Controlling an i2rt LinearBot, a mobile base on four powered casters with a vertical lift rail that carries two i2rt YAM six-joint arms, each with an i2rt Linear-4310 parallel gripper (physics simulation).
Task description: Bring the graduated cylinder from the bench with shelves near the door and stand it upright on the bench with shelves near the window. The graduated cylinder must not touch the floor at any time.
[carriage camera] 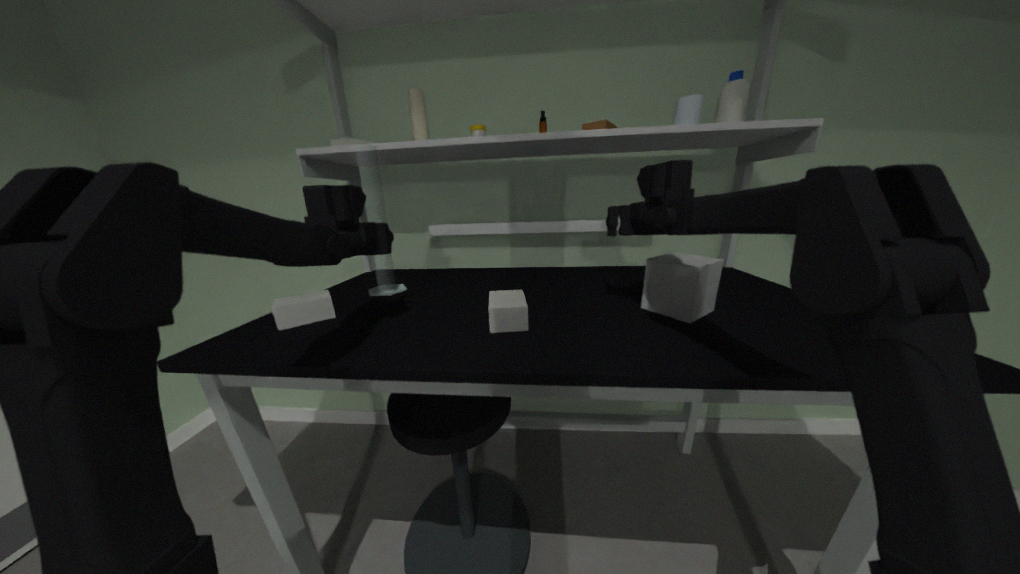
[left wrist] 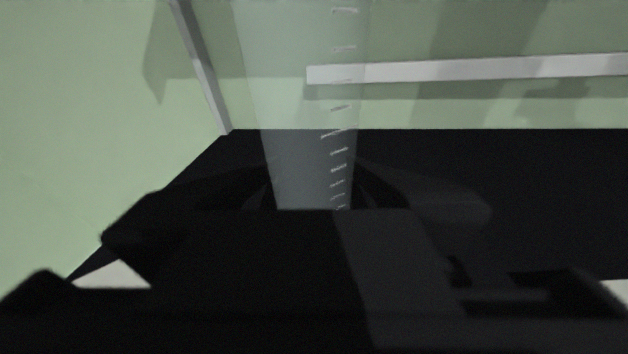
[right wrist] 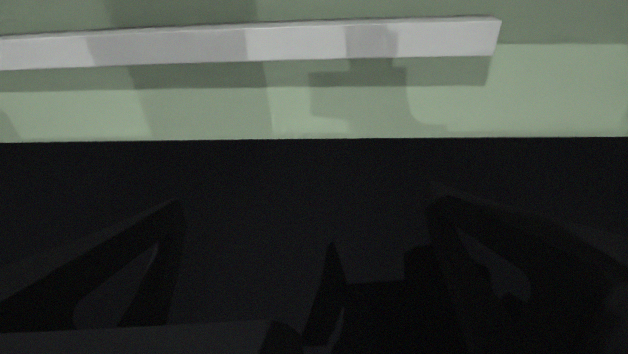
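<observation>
The graduated cylinder (carriage camera: 375,189) (left wrist: 310,115) is clear and upright, with white marks in the left wrist view. My left gripper (carriage camera: 387,239) (left wrist: 313,163) is shut on it. Its pale base shows below the gripper, over the left part of the black bench top (carriage camera: 570,356) (left wrist: 525,175) (right wrist: 300,170), with a dark shadow beneath; it looks slightly raised, but the gap is hard to judge. The bench has a shelf (carriage camera: 556,144) above; whether it is the door or window bench I cannot tell. My right gripper (carriage camera: 614,221) (right wrist: 303,203) is open and empty over the bench.
White boxes stand at the left (carriage camera: 304,309), middle (carriage camera: 507,311) and right (carriage camera: 681,287) of the bench. Bottles and small containers stand on the shelf. A white rail (carriage camera: 517,228) (left wrist: 450,69) (right wrist: 300,40) runs along the wall. A round stool (carriage camera: 449,421) is under the front edge.
</observation>
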